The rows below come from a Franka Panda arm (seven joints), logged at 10 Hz.
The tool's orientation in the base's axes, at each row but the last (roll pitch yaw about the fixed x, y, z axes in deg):
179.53 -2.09 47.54
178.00 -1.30 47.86
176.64 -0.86 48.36
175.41 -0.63 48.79
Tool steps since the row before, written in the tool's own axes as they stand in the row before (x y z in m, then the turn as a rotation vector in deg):
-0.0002 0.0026 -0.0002 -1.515 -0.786 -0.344
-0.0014 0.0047 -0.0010 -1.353 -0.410 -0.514
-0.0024 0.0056 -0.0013 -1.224 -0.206 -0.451
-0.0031 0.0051 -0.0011 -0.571 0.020 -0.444
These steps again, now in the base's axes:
0.0018 -0.0019 0.0002 -1.612 -0.594 0.282
0.0025 -0.0042 0.0011 -1.232 -0.724 0.469
0.0025 -0.0055 0.0016 -0.991 -0.765 0.420
0.0017 -0.0056 0.0015 -0.391 -0.423 0.438

